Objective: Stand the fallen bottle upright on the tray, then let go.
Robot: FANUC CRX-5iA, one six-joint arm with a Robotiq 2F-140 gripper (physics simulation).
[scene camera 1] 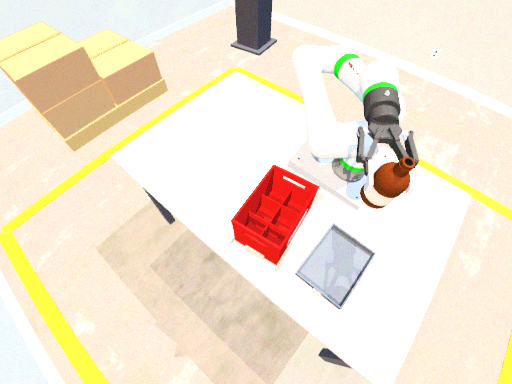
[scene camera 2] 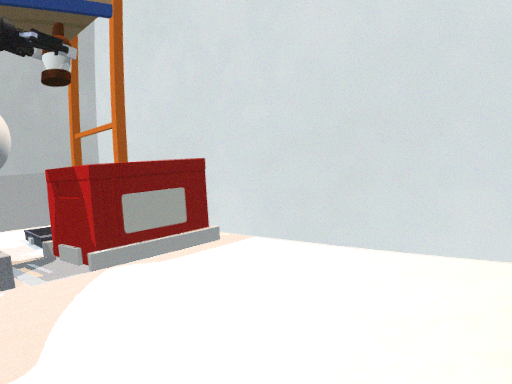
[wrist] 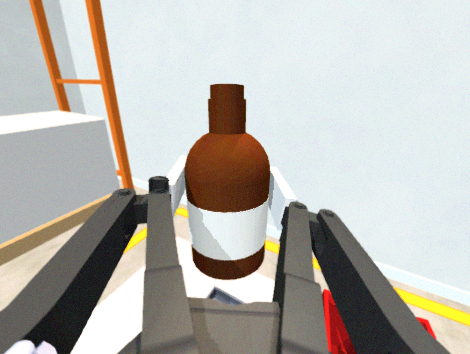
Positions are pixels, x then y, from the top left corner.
Scene:
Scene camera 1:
gripper: 389, 190
brown bottle: 390, 180
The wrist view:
gripper: 228, 174
brown bottle: 227, 171

